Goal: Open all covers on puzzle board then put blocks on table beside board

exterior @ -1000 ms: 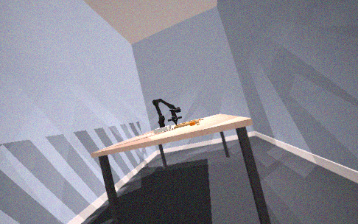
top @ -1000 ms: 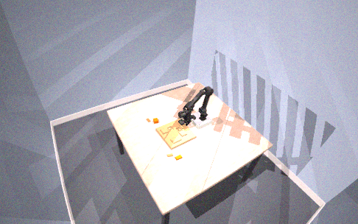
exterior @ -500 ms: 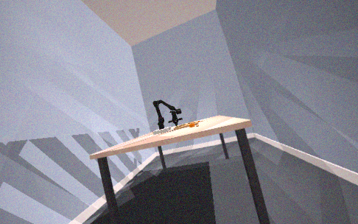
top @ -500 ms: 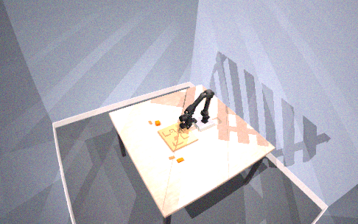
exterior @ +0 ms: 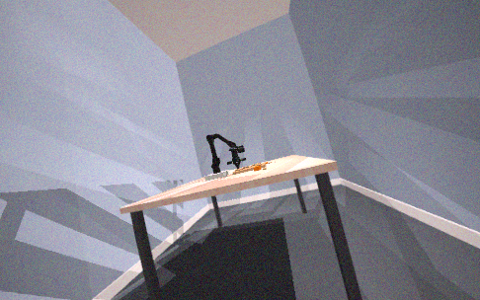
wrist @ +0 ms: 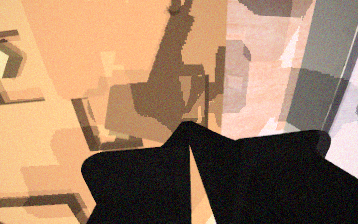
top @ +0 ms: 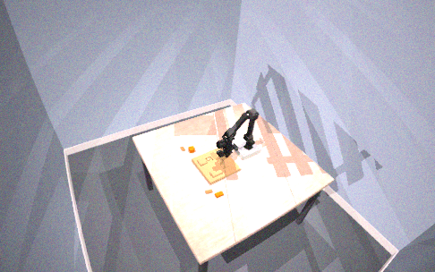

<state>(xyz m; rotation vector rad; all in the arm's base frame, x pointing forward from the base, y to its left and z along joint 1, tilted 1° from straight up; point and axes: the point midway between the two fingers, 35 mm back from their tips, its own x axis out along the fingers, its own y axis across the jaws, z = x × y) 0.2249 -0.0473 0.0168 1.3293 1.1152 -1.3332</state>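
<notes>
The tan puzzle board lies 11 cm ahead of my gripper tip. Round my gripper tip: orange bit: 30 cm ahead, 22 cm to the left, 2 cm below.
</notes>
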